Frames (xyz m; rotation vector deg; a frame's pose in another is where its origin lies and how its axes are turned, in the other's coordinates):
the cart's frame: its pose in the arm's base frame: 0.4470 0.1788 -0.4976 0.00 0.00 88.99
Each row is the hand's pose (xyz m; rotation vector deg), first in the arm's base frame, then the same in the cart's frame.
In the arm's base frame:
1: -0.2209 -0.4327 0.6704 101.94 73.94 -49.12
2: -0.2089 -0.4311 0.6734 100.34 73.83 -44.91
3: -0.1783 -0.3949 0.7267 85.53 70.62 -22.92
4: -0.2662 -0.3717 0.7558 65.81 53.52 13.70
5: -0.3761 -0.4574 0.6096 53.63 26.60 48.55
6: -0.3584 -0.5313 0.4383 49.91 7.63 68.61
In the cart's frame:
1: -0.6232 0.6570 1.1680 149.84 -22.50 -89.17
2: -0.6214 0.6450 1.1710 146.88 -21.03 -86.88
3: -0.5846 0.6151 1.2243 125.56 -10.87 -77.98
4: -0.5630 0.7034 1.2534 89.04 -8.38 -57.87
5: -0.6506 0.8118 1.1072 55.85 -18.27 -32.57
6: -0.7242 0.7928 0.9359 38.48 -27.75 -15.04

